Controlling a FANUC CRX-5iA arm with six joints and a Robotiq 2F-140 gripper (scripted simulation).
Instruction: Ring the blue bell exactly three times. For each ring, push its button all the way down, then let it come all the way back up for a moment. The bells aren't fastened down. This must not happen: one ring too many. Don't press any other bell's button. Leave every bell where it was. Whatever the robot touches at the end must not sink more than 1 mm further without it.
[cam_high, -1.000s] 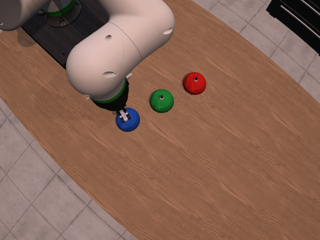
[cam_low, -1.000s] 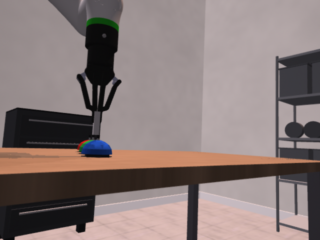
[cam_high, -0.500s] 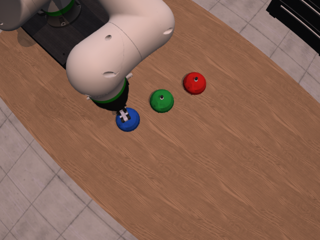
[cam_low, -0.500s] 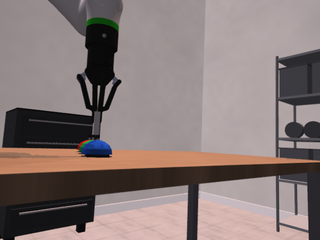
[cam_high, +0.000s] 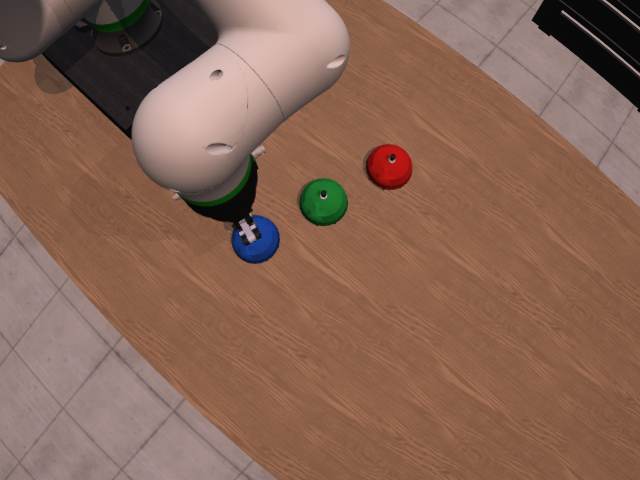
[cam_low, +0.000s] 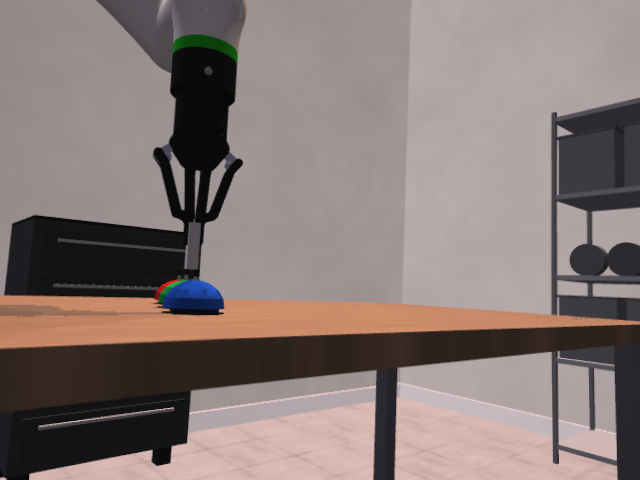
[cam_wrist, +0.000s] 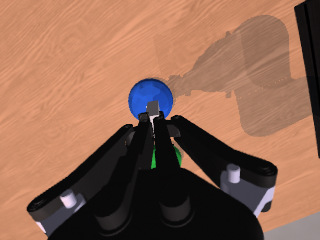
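My hand is 60 mm above the blue bell and 10 mm short of it. Round my hand: green bell 110 mm to the left, 70 mm ahead, 50 mm below; then red bell 230 mm to the left, 140 mm ahead, 50 mm below.
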